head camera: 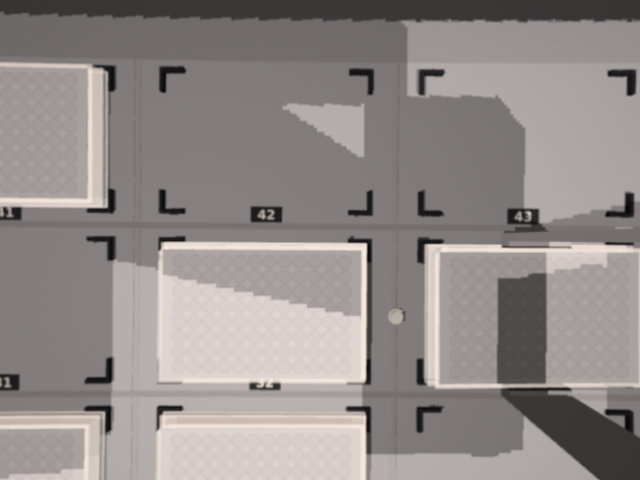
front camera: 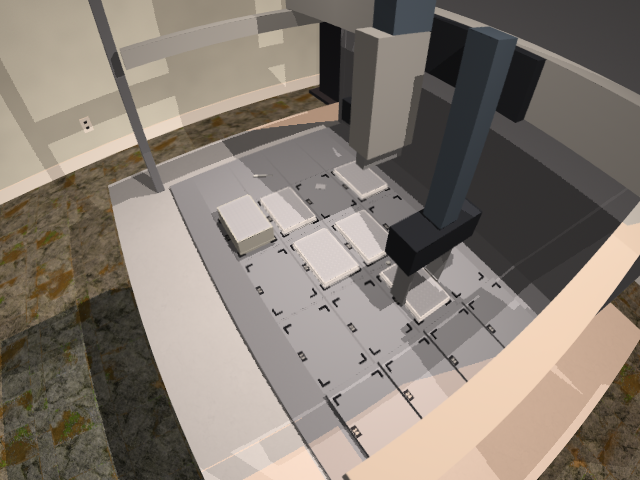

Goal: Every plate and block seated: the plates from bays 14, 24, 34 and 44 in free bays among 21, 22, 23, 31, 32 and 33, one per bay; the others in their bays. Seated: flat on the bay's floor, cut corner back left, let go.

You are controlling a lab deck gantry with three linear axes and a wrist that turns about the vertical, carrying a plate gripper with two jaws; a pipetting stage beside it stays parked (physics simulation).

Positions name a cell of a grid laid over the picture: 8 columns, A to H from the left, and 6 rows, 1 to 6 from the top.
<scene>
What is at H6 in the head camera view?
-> My gripper.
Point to a bay 43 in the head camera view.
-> G2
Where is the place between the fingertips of my gripper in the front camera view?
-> At F4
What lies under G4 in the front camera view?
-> A bay 44.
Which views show the tall block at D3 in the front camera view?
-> The front camera view only.
</scene>
